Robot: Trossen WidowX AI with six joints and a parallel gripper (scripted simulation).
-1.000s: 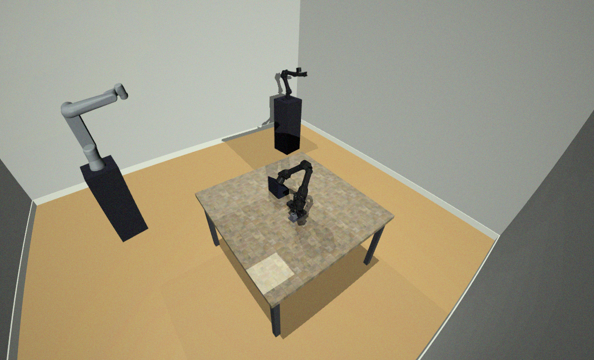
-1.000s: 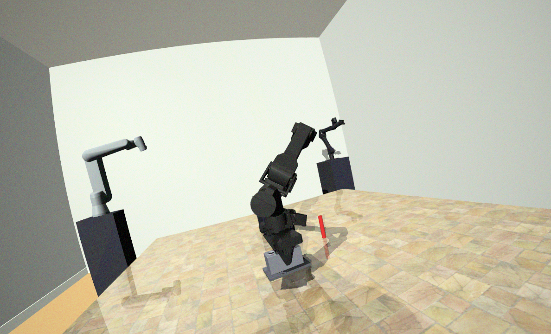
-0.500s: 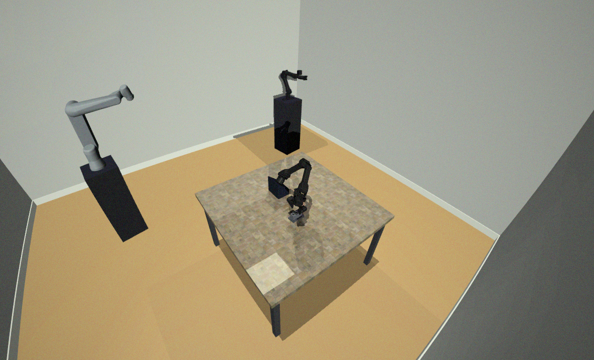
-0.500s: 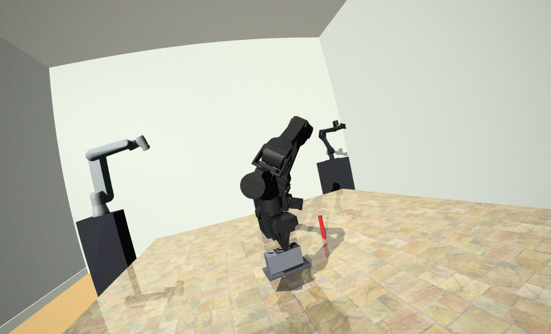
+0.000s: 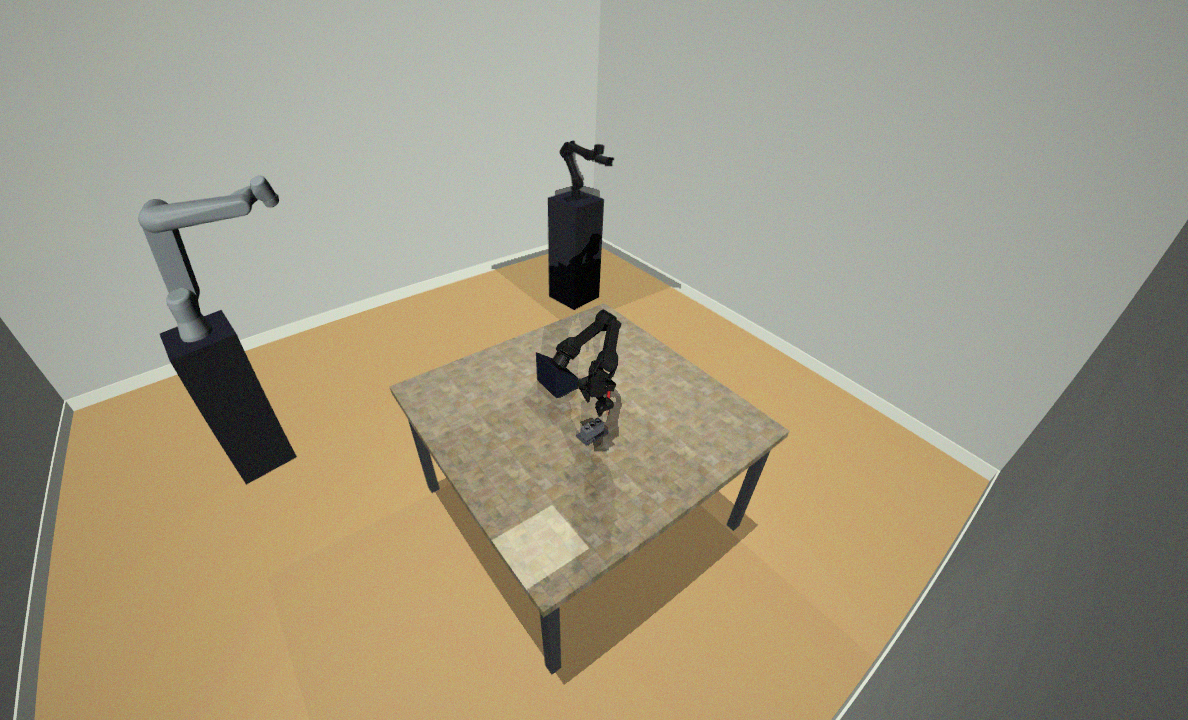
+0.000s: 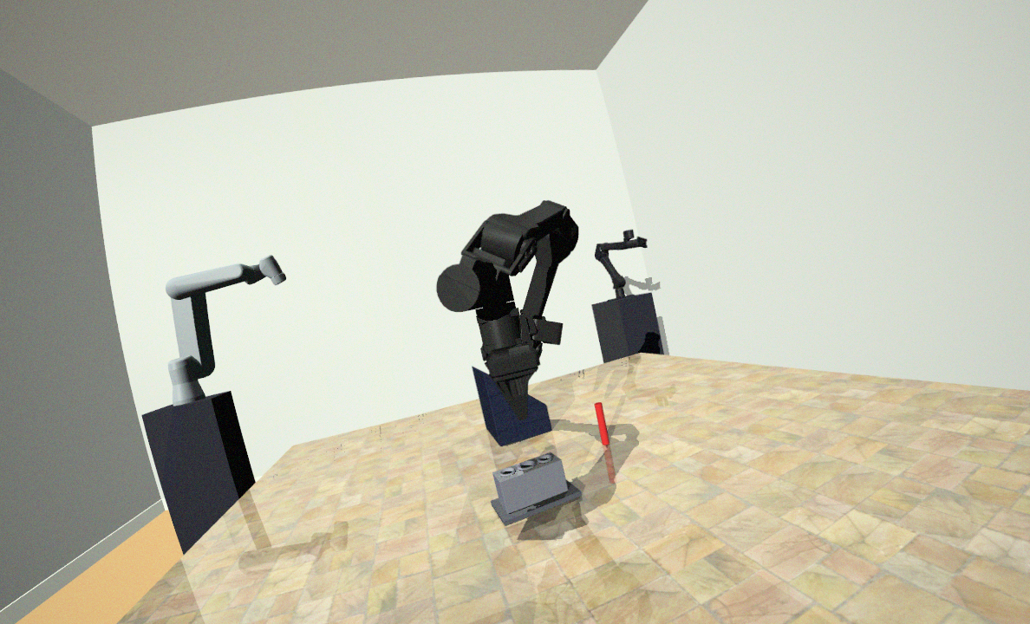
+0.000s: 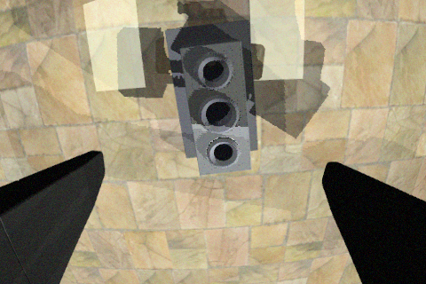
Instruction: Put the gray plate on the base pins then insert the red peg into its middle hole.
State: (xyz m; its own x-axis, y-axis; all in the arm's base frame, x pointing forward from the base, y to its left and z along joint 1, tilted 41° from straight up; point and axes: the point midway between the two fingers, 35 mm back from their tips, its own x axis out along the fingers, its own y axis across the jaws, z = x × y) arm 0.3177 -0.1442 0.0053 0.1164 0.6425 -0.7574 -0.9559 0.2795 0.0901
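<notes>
Now: the red peg 190 mm to the left of my gripper tip, 100 mm below it and 80 mm behind it. The rest, counted from my gripper tip: gray plate 100 mm below, 10 mm to the right; then base 130 mm below, 10 mm to the right.
</notes>
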